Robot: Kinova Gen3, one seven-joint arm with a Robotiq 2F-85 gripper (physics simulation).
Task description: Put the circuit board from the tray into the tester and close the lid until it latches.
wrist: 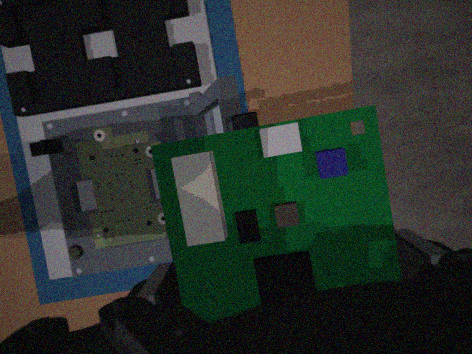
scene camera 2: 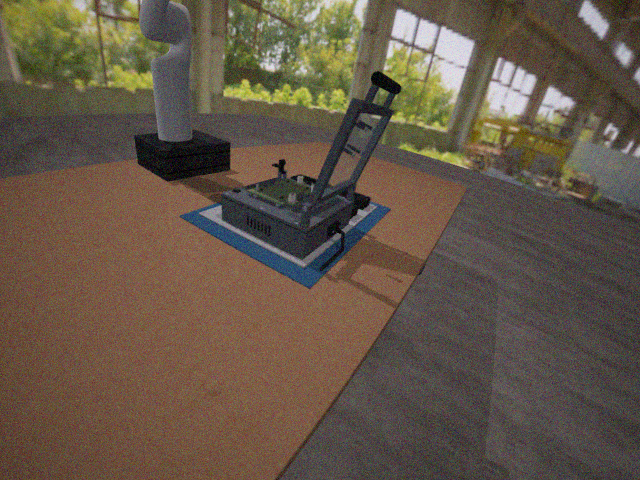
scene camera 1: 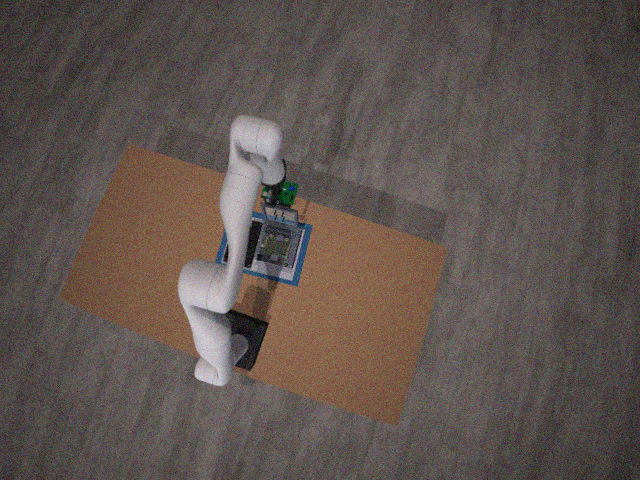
Labels:
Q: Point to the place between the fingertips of my gripper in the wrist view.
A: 284, 273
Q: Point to a green circuit board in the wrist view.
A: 256, 215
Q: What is my gripper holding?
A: A green circuit board.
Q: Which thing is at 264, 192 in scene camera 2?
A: A tester bed.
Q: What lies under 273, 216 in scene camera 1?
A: A tester lid.

